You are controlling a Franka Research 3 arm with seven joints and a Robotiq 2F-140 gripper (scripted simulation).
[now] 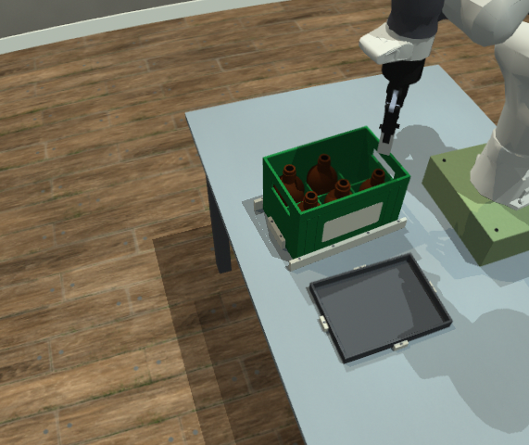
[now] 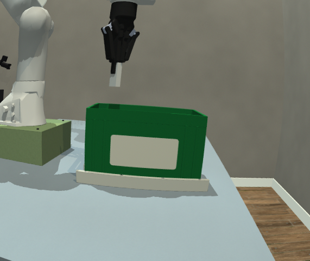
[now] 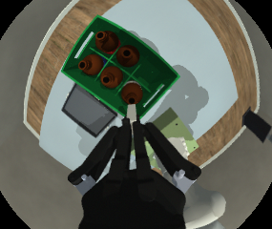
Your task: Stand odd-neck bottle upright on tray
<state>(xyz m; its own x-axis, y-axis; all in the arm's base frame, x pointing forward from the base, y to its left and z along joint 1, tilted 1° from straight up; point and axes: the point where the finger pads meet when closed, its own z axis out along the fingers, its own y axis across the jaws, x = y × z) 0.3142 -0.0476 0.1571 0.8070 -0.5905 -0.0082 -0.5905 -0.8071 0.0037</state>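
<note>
Right now the green crate is 17 cm below my hand, 9 cm ahead of it and 3 cm to the right of it. The rest, counted from my hand: dark tray 24 cm to the left, 24 cm below, 7 cm ahead; bottle 17 cm below, 10 cm ahead, 7 cm to the right.
</note>
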